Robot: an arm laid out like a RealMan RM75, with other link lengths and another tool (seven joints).
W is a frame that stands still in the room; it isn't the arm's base.
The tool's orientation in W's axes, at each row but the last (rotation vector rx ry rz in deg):
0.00 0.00 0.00
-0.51 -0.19 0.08
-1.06 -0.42 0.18
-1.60 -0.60 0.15
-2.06 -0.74 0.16
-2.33 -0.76 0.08
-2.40 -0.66 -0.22
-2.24 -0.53 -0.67
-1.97 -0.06 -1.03
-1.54 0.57 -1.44
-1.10 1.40 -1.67
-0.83 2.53 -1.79
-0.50 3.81 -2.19
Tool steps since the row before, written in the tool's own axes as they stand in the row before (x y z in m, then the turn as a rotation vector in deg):
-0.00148 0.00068 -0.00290 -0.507 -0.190 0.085
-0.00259 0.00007 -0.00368 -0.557 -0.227 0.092
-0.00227 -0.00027 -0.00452 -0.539 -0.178 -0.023
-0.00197 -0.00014 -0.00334 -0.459 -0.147 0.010
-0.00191 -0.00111 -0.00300 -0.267 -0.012 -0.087
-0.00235 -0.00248 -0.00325 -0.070 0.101 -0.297
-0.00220 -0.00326 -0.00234 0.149 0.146 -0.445
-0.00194 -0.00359 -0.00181 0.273 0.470 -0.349
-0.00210 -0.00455 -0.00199 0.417 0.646 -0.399
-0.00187 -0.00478 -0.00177 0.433 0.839 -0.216
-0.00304 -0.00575 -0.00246 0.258 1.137 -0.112
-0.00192 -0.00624 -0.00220 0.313 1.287 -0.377
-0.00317 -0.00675 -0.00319 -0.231 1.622 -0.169
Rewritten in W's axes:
-0.00148 0.00068 -0.00290 -0.507 -0.190 0.085
-0.00258 0.00003 -0.00369 -0.557 -0.227 0.092
-0.00224 -0.00036 -0.00453 -0.538 -0.180 -0.024
-0.00193 -0.00024 -0.00336 -0.459 -0.148 0.009
-0.00187 -0.00122 -0.00298 -0.266 -0.016 -0.090
-0.00230 -0.00261 -0.00318 -0.066 0.089 -0.302
-0.00219 -0.00335 -0.00223 0.155 0.127 -0.449
-0.00197 -0.00364 -0.00169 0.282 0.453 -0.364
-0.00218 -0.00458 -0.00184 0.429 0.624 -0.420
-0.00201 -0.00478 -0.00162 0.452 0.822 -0.243
-0.00326 -0.00570 -0.00227 0.288 1.127 -0.140
-0.00221 -0.00621 -0.00202 0.336 1.271 -0.410
-0.00363 -0.00665 -0.00291 -0.180 1.628 -0.170

